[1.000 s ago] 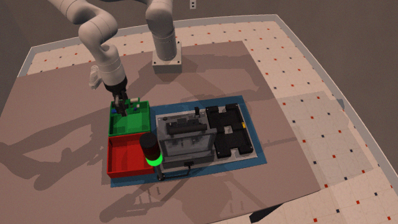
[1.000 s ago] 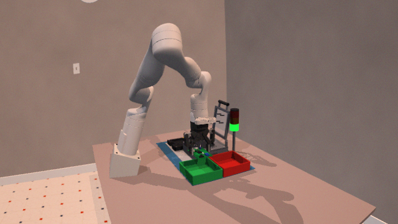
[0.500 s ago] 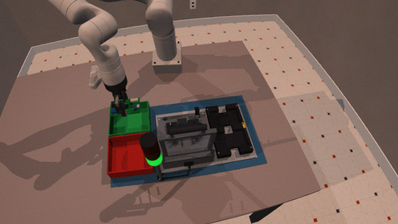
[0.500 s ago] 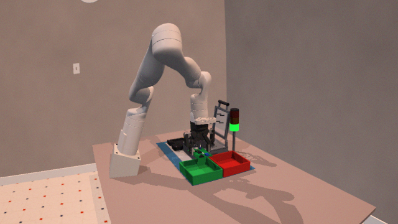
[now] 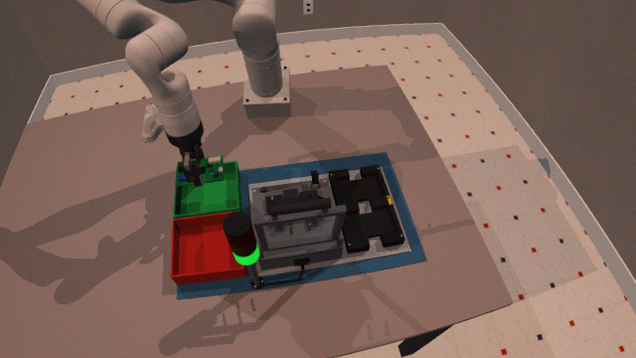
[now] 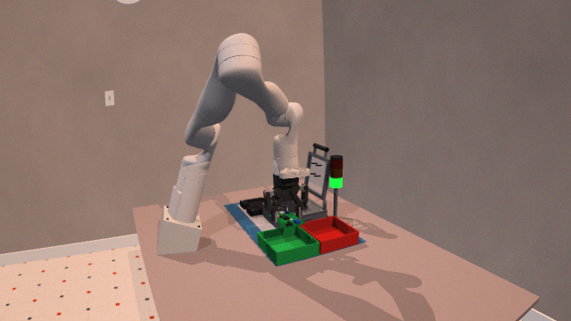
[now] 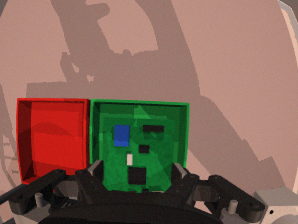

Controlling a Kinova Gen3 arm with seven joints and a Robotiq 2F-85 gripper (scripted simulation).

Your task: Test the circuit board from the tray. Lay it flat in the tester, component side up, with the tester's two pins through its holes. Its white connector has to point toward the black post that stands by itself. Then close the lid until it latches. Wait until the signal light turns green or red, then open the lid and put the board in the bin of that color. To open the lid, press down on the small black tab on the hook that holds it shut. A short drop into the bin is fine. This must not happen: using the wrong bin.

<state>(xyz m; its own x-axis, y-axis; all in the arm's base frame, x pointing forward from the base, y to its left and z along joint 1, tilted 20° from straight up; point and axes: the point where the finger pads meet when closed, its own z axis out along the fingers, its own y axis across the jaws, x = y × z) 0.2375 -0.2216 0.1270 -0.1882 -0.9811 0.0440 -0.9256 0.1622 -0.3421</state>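
The green bin is 10 cm below my hand. The rest, counted from my hand: red bin: 15 cm ahead, 3 cm to the right, 10 cm below; then green circuit board: 1 cm below; then tester lid: 25 cm ahead, 15 cm to the left, 7 cm above.
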